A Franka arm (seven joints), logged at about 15 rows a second.
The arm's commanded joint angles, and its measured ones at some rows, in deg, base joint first. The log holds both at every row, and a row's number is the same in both.
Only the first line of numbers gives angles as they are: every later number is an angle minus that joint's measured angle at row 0.
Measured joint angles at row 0:
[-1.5 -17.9 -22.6 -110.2 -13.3 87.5 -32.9]
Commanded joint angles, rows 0 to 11:
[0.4 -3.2 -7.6 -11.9 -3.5 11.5 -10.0]
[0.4 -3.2 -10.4 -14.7 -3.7 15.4 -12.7]
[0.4 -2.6 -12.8 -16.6 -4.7 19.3 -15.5]
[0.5 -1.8 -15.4 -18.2 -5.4 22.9 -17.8]
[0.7 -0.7 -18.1 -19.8 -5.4 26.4 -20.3]
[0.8 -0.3 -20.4 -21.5 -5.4 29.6 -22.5]
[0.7 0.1 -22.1 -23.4 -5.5 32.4 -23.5]
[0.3 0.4 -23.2 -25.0 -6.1 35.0 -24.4]
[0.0 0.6 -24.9 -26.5 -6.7 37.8 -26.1]
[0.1 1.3 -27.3 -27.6 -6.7 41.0 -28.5]
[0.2 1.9 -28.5 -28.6 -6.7 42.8 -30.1]
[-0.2 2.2 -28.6 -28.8 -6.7 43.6 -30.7]
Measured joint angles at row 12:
[-0.1 1.7 -27.3 -27.5 -5.6 40.7 -28.0]
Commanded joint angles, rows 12 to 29:
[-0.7 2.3 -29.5 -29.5 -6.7 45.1 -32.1]
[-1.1 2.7 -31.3 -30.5 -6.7 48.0 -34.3]
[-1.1 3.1 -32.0 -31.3 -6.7 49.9 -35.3]
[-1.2 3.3 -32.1 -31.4 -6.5 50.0 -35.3]
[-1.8 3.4 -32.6 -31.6 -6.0 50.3 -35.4]
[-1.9 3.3 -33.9 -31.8 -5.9 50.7 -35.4]
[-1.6 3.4 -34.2 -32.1 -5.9 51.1 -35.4]
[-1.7 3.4 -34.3 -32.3 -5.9 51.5 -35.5]
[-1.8 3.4 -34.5 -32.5 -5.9 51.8 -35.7]
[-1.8 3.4 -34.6 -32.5 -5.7 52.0 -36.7]
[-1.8 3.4 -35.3 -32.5 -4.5 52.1 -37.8]
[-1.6 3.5 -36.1 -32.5 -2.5 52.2 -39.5]
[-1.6 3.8 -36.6 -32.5 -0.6 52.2 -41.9]
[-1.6 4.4 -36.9 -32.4 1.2 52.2 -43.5]
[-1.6 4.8 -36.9 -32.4 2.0 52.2 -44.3]
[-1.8 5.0 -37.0 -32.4 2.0 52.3 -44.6]
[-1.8 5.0 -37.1 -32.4 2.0 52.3 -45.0]
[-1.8 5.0 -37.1 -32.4 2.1 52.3 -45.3]
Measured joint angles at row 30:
[-1.4 3.9 -37.0 -32.3 0.5 51.0 -42.5]
